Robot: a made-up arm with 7 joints. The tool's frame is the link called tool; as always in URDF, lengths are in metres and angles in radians. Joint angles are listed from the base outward. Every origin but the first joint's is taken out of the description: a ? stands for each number. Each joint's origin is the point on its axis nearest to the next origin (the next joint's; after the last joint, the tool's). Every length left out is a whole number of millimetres.
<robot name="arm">
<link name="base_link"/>
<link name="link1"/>
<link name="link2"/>
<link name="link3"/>
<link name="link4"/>
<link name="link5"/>
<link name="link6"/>
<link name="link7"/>
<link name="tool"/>
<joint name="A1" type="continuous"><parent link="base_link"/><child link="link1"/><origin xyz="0.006 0 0.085"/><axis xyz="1 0 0"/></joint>
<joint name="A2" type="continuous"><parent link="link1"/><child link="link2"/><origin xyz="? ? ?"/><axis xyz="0 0 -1"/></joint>
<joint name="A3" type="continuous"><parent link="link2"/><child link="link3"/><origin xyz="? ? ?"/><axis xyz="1 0 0"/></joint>
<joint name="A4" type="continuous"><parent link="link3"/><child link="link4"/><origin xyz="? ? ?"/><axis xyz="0 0 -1"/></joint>
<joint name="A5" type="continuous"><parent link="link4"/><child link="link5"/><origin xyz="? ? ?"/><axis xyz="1 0 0"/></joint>
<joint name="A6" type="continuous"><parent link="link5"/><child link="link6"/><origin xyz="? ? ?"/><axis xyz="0 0 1"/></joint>
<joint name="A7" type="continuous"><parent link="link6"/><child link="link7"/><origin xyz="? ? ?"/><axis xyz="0 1 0"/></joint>
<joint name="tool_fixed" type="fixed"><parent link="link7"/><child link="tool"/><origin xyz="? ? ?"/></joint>
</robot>
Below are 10 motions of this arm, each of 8 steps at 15 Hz.
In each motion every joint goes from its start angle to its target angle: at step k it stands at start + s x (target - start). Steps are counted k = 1, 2, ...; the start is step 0. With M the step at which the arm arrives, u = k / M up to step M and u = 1 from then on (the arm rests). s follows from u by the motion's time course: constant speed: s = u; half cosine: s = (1 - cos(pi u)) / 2; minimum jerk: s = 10 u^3 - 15 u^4 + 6 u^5.
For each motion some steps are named. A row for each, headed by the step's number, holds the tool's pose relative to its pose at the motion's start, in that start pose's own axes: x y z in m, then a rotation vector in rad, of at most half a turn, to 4 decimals.
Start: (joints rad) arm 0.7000 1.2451 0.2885 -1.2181 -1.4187 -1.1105 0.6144
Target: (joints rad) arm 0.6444 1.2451 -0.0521 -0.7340 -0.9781 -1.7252 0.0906
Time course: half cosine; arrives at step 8
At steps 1, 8:
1: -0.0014 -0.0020 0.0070 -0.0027 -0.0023 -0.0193
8: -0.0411 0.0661 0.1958 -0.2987 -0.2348 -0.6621

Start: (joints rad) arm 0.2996 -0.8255 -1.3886 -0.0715 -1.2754 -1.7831 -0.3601
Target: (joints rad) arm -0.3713 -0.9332 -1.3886 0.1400 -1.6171 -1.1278 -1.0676
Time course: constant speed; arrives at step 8
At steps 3, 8:
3: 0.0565 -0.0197 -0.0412 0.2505 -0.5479 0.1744
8: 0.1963 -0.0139 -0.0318 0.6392 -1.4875 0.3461

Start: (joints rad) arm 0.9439 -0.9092 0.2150 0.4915 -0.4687 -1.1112 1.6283
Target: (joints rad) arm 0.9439 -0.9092 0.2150 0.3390 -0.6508 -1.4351 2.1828
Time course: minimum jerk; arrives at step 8
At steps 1, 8:
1: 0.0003 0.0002 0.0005 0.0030 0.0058 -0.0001
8: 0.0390 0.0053 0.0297 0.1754 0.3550 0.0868

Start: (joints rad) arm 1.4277 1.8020 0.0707 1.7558 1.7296 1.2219 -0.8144
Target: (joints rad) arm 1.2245 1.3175 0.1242 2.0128 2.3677 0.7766 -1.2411
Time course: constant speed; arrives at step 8
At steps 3, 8:
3: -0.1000 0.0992 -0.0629 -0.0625 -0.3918 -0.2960
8: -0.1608 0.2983 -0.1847 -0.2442 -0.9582 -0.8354

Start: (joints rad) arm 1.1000 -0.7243 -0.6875 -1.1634 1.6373 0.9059 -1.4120
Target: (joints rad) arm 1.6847 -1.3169 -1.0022 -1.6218 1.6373 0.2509 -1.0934
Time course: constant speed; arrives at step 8
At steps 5, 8:
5: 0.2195 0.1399 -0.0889 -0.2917 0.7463 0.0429
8: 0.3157 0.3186 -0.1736 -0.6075 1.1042 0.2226

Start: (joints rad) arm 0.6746 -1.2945 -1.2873 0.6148 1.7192 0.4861 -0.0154
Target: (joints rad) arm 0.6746 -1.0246 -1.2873 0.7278 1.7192 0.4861 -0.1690
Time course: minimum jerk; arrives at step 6
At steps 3, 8:
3: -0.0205 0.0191 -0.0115 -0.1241 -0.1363 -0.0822
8: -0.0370 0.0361 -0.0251 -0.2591 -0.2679 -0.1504

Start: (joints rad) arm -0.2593 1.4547 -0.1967 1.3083 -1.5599 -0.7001 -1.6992
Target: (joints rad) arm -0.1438 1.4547 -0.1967 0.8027 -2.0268 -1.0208 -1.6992
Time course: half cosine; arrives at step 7
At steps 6, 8:
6: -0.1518 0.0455 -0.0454 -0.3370 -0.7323 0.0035
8: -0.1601 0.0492 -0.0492 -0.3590 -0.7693 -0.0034

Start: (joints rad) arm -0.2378 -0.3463 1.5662 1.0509 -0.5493 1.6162 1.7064
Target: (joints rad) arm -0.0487 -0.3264 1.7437 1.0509 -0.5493 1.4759 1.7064
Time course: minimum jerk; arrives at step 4
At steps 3, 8:
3: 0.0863 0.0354 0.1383 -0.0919 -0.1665 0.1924
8: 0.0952 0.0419 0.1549 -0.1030 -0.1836 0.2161

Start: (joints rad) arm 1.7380 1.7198 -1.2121 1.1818 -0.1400 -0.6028 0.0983
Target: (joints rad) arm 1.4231 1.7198 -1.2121 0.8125 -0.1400 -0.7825 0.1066
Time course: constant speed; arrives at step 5
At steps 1, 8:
1: 0.0067 0.0031 -0.0037 0.0228 0.0133 -0.0185
8: 0.0342 0.0152 -0.0246 0.1197 0.0593 -0.0940

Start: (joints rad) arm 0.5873 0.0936 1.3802 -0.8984 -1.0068 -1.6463 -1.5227
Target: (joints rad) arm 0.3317 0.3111 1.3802 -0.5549 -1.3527 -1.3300 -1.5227
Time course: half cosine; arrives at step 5
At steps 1, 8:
1: 0.0135 -0.0108 -0.0316 0.0157 -0.0664 0.0289
8: 0.2036 -0.0640 -0.2781 0.1564 -0.6518 0.3737

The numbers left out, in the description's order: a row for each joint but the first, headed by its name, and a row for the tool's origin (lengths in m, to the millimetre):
A2: 0 0.084 -0.315
A3: 0.186 0.273 0
A4: 0 -0.345 -0.083
A5: -0.219 -0.084 0
A6: 0 -0.07 0.005
A7: -0.048 -0.21 0
tool: -0.104 0 0.034

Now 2 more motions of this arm.
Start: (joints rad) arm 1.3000 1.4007 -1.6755 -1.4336 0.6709 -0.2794 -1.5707
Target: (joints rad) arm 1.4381 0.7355 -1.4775 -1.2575 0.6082 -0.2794 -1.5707
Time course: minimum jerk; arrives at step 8
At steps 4, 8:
4: 0.0235 0.0351 -0.0147 0.0776 -0.2541 0.2805
8: 0.0442 0.0616 -0.0406 0.2004 -0.5181 0.5314

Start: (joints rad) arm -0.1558 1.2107 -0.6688 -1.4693 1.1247 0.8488 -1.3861
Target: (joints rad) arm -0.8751 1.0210 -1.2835 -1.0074 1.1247 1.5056 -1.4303
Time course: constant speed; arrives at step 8
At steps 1, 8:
1: 0.0516 0.0570 -0.0075 -0.0630 0.0397 0.0812
8: 0.2192 0.3553 -0.3047 -0.5098 0.5079 0.6501

